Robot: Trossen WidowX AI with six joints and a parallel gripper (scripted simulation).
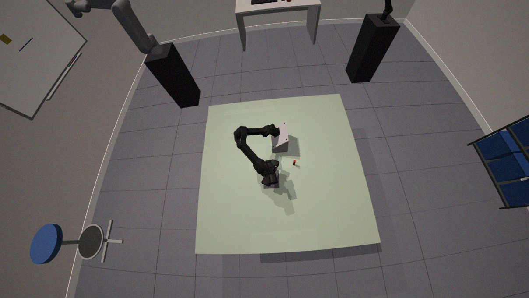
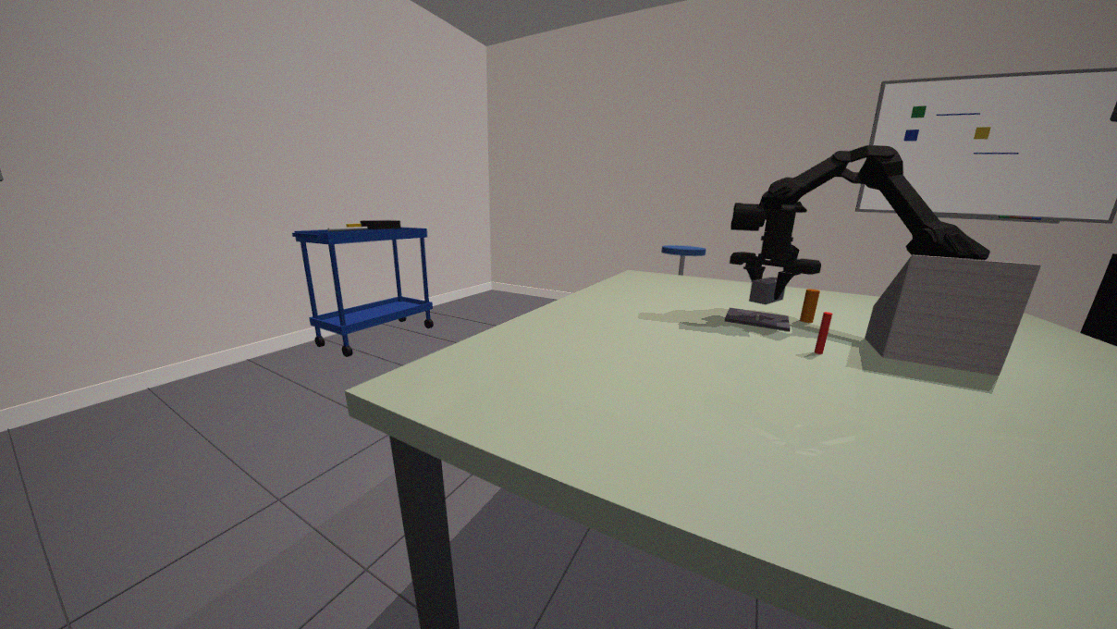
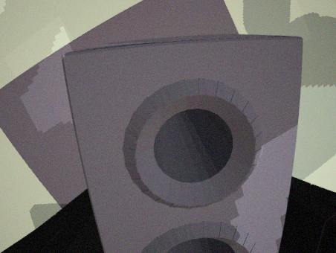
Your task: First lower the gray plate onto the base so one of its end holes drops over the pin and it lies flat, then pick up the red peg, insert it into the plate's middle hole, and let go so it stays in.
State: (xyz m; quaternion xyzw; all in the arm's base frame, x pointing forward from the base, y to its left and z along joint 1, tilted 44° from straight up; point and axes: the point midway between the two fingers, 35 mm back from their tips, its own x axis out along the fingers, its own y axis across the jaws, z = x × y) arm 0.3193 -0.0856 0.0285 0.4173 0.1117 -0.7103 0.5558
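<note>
Right now the gray base is 5 cm below my gripper tip, 1 cm to the left of it and 1 cm ahead of it. The rest, counted from my gripper tip: orange peg (11 cm behind, 6 cm to the right, 2 cm below); then gray plate (3 cm above); then red peg (19 cm to the left, 9 cm behind, 2 cm below).
</note>
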